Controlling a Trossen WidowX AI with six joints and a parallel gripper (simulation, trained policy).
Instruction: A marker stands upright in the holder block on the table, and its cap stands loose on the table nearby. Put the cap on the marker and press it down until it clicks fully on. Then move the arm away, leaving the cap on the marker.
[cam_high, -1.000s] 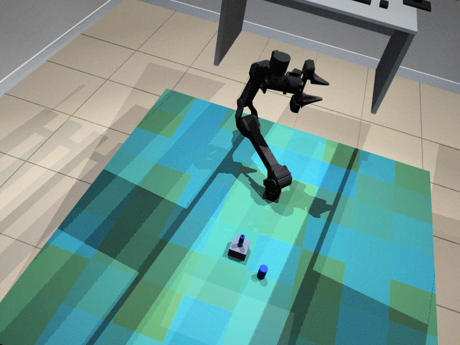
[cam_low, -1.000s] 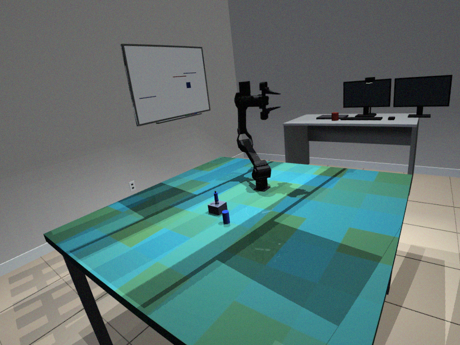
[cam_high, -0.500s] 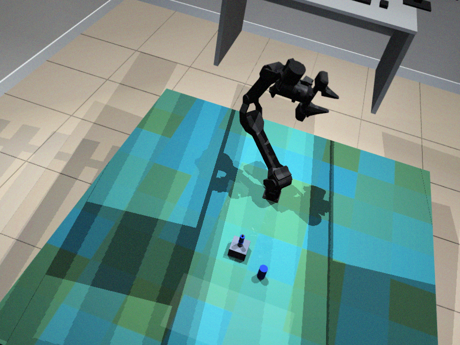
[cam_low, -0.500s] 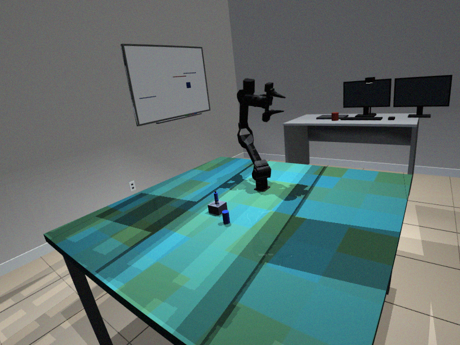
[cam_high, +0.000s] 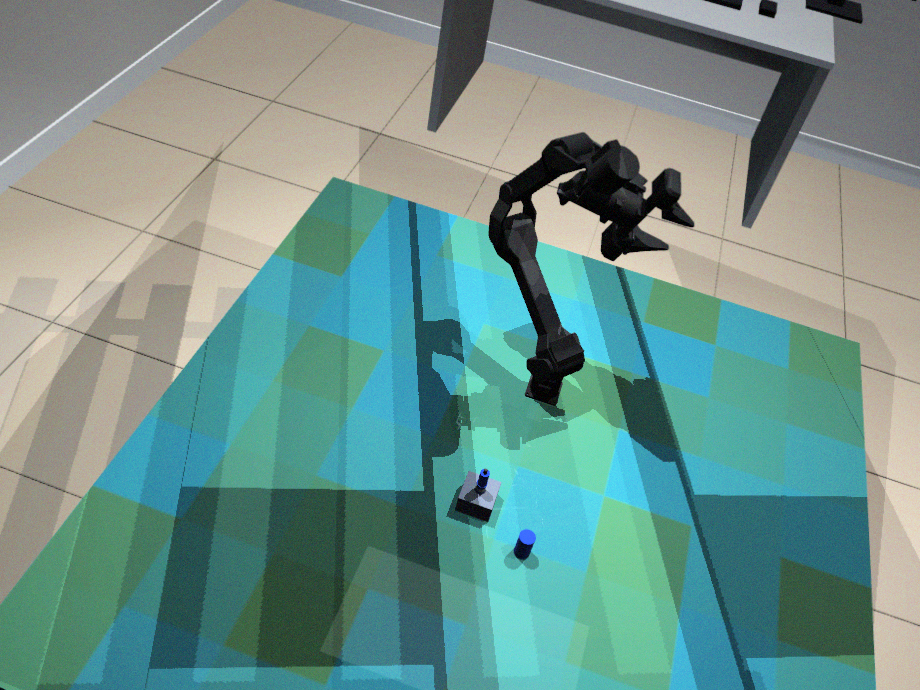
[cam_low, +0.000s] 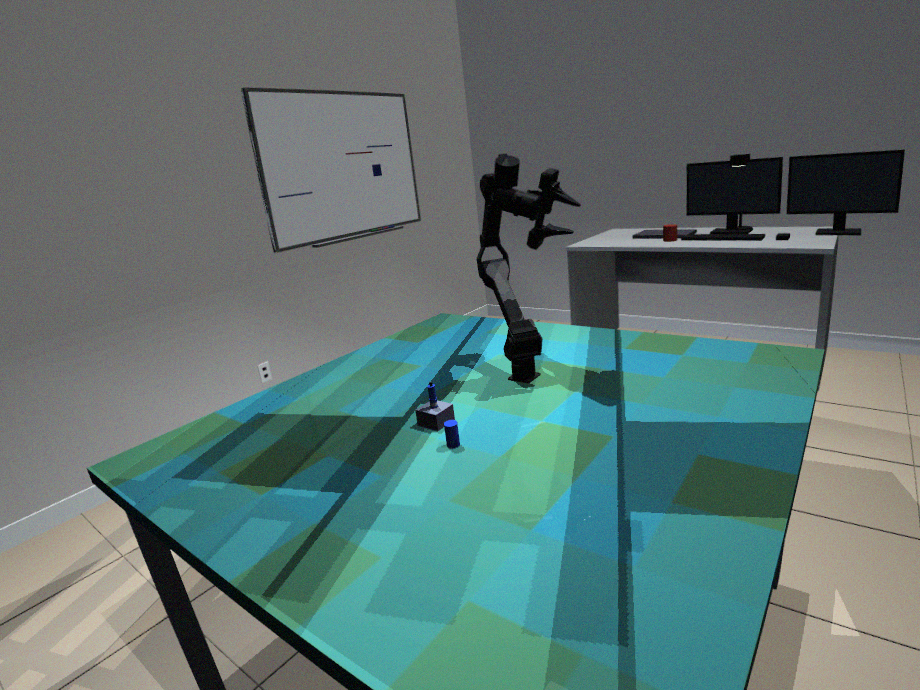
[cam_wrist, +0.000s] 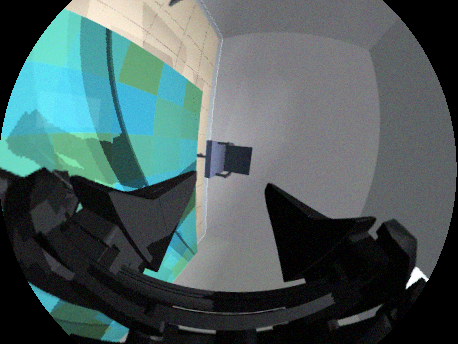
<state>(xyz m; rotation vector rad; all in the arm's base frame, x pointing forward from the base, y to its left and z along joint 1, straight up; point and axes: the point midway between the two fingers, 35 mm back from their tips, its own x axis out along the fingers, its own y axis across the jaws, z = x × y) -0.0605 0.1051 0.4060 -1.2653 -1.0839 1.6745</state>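
My gripper tip is 44 cm short of the blue cap, 9 cm to the left of it and 37 cm above it. Round my gripper tip: grey holder block (37 cm ahead, 19 cm to the right, 38 cm below).
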